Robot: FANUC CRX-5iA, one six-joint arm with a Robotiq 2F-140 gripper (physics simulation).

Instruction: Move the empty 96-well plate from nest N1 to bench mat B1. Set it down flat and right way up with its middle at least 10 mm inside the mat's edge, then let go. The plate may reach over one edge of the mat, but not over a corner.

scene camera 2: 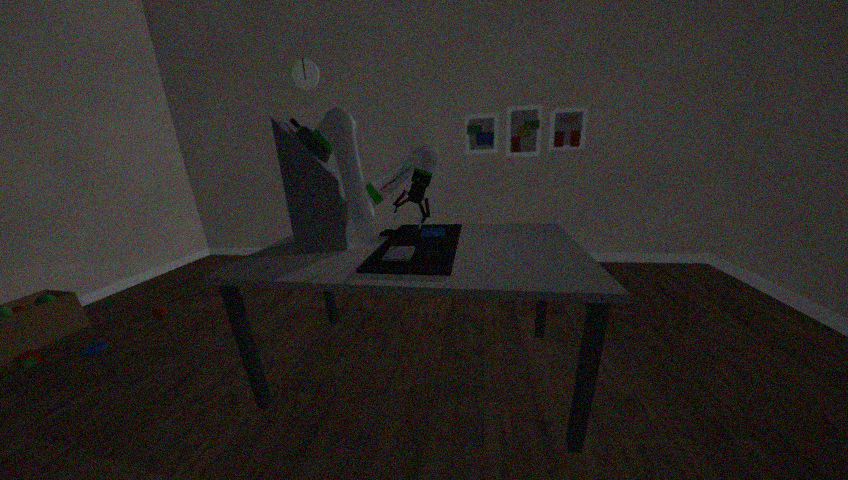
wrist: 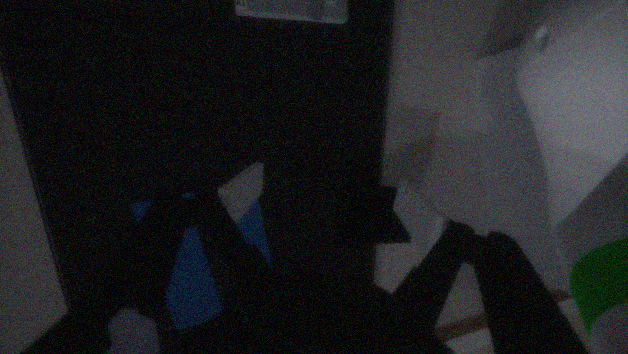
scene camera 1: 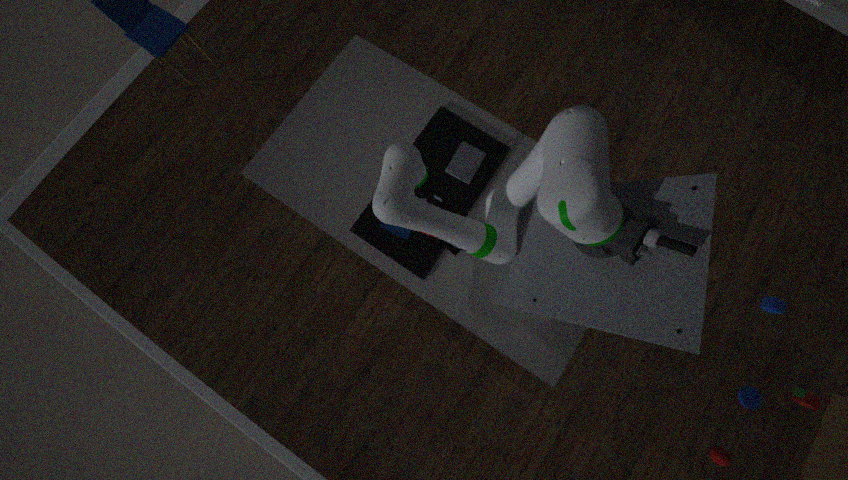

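Where they show: gripper, between the fingertips: (scene camera 2: 406,224) (wrist: 328,186) (scene camera 1: 439,207); arm's base, origin of its link: (scene camera 2: 314,151) (scene camera 1: 603,229).
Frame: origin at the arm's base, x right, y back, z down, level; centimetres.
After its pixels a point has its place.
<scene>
A pale grey, flat rectangle (scene camera 1: 465,162) @(z 45.1, x 8.8, y -46.8 cm) (scene camera 2: 398,253) @(z 45.1, x 10.8, y -47.3 cm) (wrist: 292,9) @(z 45.1, x 1.6, y -45.3 cm), which looks like the 96-well plate, lies on the black board (scene camera 1: 410,258) @(z 46.3, x -37.5, y -34.4 cm) (scene camera 2: 438,255) @(z 46.2, x 6.3, y -64.2 cm) (wrist: 200,100) @(z 46.2, x -9.3, y -53.1 cm); the nest under it cannot be told apart. A blue rectangle (scene camera 1: 395,230) @(z 46.0, x -33.6, y -47.2 cm) (scene camera 2: 432,231) @(z 46.1, x -28.3, y -49.1 cm) (wrist: 194,287) @(z 46.0, x -31.2, y -51.7 cm), which looks like bench mat B1, lies at the board's other end. My gripper (scene camera 2: 410,215) @(z 39.0, x -15.2, y -39.9 cm) (wrist: 328,186) @(z 39.0, x -15.2, y -39.9 cm) is open and empty, a little above the board near the blue rectangle and away from the plate. In scene camera 1 the arm hides most of it; in the wrist view its left finger covers part of the blue.
A small black block (wrist: 387,215) @(z 45.3, x -19.7, y -27.2 cm) sits at the board's edge on the arm's side. The grey table (scene camera 1: 315,130) @(z 47.5, x -26.5, y -106.4 cm) (scene camera 2: 523,255) @(z 47.5, x -5.2, y -98.5 cm) carries the board. A big grey panel (scene camera 1: 618,297) @(z -4.2, x -12.5, y 11.1 cm) (scene camera 2: 312,202) @(z 22.8, x 12.2, y -5.2 cm) stands behind the arm. The white arm (scene camera 1: 440,226) @(z 9.7, x -26.5, y -31.2 cm) (scene camera 2: 351,172) @(z 10.1, x 6.9, y -25.3 cm) reaches over the board.
</scene>
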